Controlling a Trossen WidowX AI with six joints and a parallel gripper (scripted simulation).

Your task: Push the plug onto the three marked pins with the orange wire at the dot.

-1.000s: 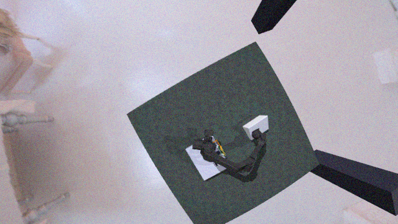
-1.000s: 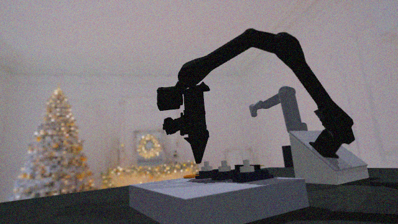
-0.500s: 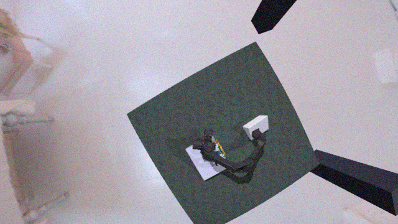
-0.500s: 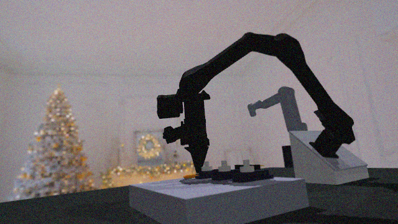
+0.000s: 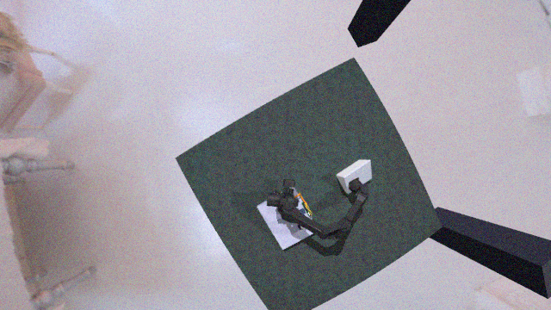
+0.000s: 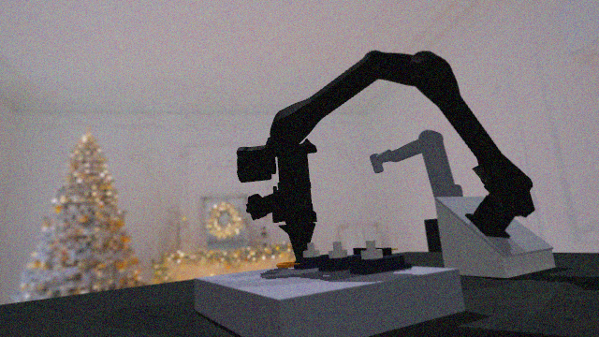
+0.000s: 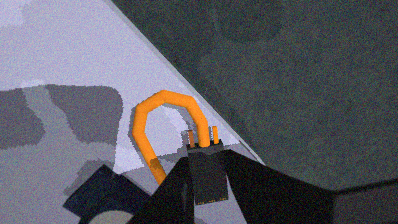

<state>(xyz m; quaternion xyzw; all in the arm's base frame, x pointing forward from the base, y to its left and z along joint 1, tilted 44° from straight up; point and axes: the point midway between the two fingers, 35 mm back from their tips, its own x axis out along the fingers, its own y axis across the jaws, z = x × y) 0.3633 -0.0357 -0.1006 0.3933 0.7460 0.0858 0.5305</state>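
Right now my gripper tip is 16 cm to the right of the red dot, 7 cm past it and 2 cm below it. Also, from my gripper tip: holder 14 cm to the left, 9 cm ahead, 3 cm below.
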